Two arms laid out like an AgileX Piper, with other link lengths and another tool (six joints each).
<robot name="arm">
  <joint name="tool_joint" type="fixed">
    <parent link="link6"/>
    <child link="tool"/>
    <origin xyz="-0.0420 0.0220 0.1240" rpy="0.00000 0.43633 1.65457"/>
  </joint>
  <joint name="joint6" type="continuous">
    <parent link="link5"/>
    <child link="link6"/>
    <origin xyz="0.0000 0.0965 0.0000" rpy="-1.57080 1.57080 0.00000"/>
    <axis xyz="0 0 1"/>
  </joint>
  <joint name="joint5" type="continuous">
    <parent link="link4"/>
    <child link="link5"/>
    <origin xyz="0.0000 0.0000 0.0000" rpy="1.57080 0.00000 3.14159"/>
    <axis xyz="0 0 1"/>
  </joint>
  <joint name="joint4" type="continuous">
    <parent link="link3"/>
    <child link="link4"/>
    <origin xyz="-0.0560 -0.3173 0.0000" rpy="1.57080 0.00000 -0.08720"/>
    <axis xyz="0 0 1"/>
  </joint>
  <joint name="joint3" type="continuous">
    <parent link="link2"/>
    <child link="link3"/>
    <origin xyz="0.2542 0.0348 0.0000" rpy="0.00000 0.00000 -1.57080"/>
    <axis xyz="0 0 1"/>
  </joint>
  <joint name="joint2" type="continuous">
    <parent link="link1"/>
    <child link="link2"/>
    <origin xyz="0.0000 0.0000 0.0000" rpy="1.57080 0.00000 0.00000"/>
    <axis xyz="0 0 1"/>
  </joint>
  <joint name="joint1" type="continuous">
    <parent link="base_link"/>
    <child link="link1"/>
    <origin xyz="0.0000 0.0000 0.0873" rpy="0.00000 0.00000 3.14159"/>
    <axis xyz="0 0 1"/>
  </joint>
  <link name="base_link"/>
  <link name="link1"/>
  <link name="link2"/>
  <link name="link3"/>
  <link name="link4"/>
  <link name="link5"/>
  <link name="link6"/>
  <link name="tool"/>
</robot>
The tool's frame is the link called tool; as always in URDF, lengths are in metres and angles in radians. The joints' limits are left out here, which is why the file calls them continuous.
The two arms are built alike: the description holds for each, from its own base.
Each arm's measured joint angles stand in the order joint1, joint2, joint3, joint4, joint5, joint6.
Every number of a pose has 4 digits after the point. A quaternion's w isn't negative.
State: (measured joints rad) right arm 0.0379 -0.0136 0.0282 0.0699 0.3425 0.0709; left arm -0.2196 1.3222 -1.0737 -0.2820 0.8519 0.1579
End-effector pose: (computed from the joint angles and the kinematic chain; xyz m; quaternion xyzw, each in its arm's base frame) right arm 0.2686 0.0600 0.0962 0.0450 0.9038 0.0994 0.4137; left arm 0.3847 -0.0918 0.1179 0.1824 0.9773 -0.0867 0.0638
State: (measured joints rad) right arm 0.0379 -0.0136 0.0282 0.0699 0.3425 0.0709; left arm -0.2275 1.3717 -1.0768 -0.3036 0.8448 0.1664
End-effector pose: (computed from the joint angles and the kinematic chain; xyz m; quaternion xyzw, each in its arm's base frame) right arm 0.2686 0.0600 0.0962 0.0450 0.9038 0.0994 0.4137; left arm 0.3867 -0.0990 0.1005 0.1847 0.9772 -0.0944 0.0444
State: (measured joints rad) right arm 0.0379 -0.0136 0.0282 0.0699 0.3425 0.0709; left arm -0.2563 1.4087 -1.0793 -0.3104 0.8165 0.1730
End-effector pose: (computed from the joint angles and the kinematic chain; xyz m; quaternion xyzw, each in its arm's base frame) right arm 0.2686 0.0600 0.0962 0.0450 0.9038 0.0994 0.4137; left arm 0.3902 -0.1117 0.0894 0.1964 0.9750 -0.0955 0.0402
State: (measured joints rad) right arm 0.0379 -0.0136 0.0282 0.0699 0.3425 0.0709; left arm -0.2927 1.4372 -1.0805 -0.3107 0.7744 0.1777
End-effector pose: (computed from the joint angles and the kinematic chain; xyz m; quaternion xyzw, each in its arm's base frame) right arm 0.2686 0.0600 0.0962 0.0450 0.9038 0.0994 0.4137; left arm 0.3948 -0.1265 0.0821 0.2106 0.9720 -0.0939 0.0459
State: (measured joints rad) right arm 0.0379 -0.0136 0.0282 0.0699 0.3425 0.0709; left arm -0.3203 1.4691 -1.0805 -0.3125 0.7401 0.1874
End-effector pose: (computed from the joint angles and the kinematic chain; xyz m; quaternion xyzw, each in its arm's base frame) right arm 0.2686 0.0600 0.0962 0.0450 0.9038 0.0994 0.4137; left arm 0.3980 -0.1380 0.0721 0.2231 0.9694 -0.0915 0.0464
